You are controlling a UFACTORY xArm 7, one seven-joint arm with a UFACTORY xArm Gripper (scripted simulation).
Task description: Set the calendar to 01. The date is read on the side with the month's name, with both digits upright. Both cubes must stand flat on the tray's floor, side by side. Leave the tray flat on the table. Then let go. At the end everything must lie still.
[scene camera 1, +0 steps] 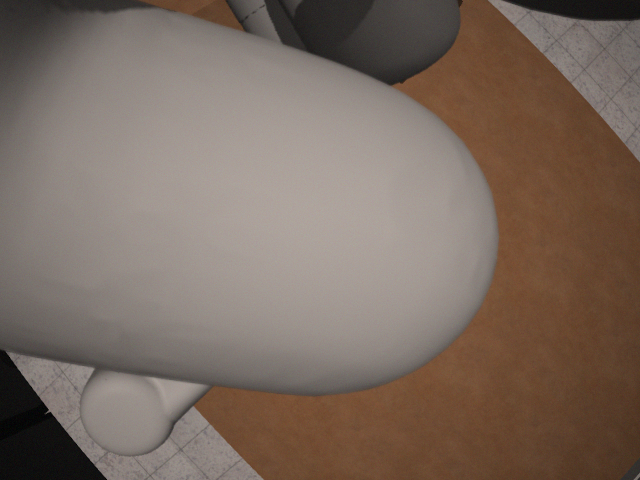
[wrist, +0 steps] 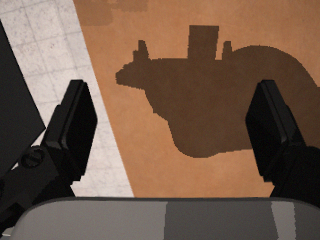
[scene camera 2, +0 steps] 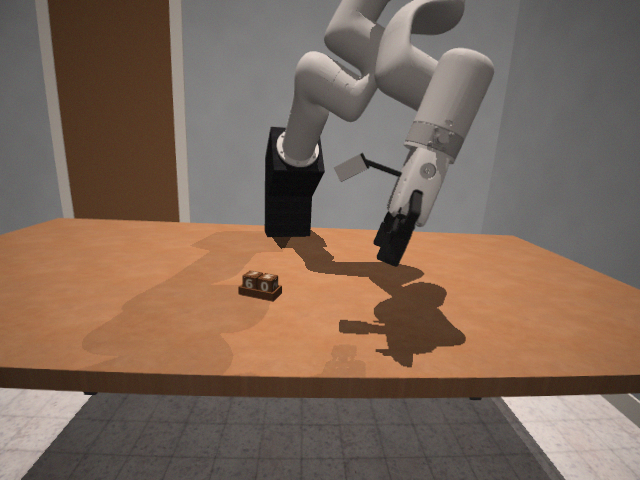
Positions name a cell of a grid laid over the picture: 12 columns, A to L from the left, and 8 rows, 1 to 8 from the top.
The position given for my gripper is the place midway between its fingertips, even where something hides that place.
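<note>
My gripper (scene camera 2: H5) is visible; the same gripper (wrist: G4) is visible from the wrist as well.
</note>
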